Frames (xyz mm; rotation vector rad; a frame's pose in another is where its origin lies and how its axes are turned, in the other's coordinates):
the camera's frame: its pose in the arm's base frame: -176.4 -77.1 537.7 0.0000 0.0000 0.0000
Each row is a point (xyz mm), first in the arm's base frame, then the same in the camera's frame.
Working: the arm's base frame: its pose in the camera's frame: 176.4 77.1 -537.7 0.0000 0.0000 0.0000

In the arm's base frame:
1: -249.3 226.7 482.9
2: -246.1 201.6 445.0
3: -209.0 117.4 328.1
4: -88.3 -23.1 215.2
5: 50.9 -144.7 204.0
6: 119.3 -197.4 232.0
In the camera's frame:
1: -72.9 303.8 -54.8
2: -69.7 278.7 -92.7
3: -32.6 194.5 -209.6
4: 88.1 54.0 -322.5
5: 227.3 -67.6 -333.7
6: 295.7 -120.3 -305.7

